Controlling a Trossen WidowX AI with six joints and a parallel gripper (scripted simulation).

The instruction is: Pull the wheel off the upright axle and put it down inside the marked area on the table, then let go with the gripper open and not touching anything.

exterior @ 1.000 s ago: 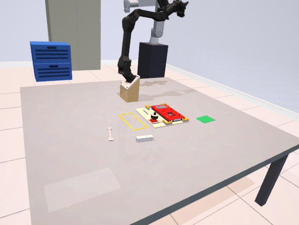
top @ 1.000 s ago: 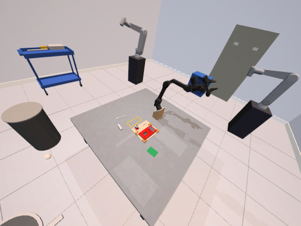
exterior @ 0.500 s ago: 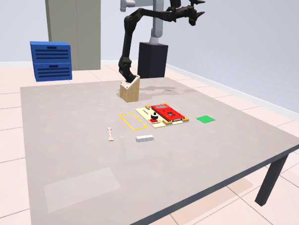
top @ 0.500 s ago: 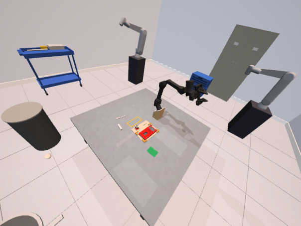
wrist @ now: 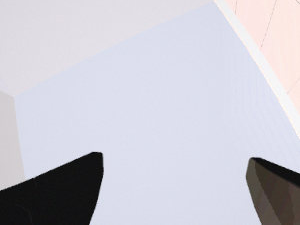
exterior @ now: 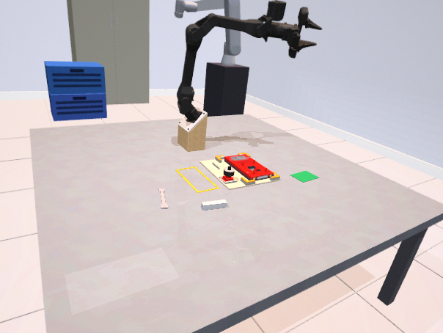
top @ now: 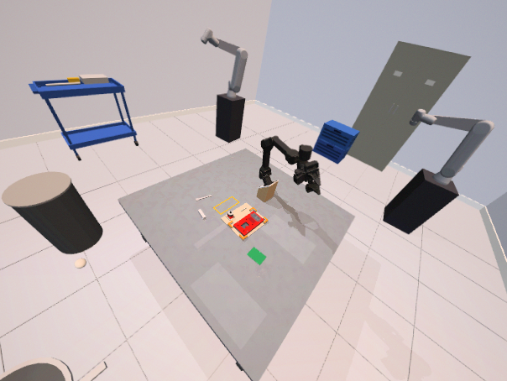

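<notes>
Right now the wheel is 490 mm below my gripper tip, 430 mm to the right of it and 40 mm ahead of it. The rest, counted from my gripper tip: green square 520 mm below, 160 mm ahead, 120 mm to the right; then black axle 490 mm below, 430 mm to the right, 50 mm ahead.
</notes>
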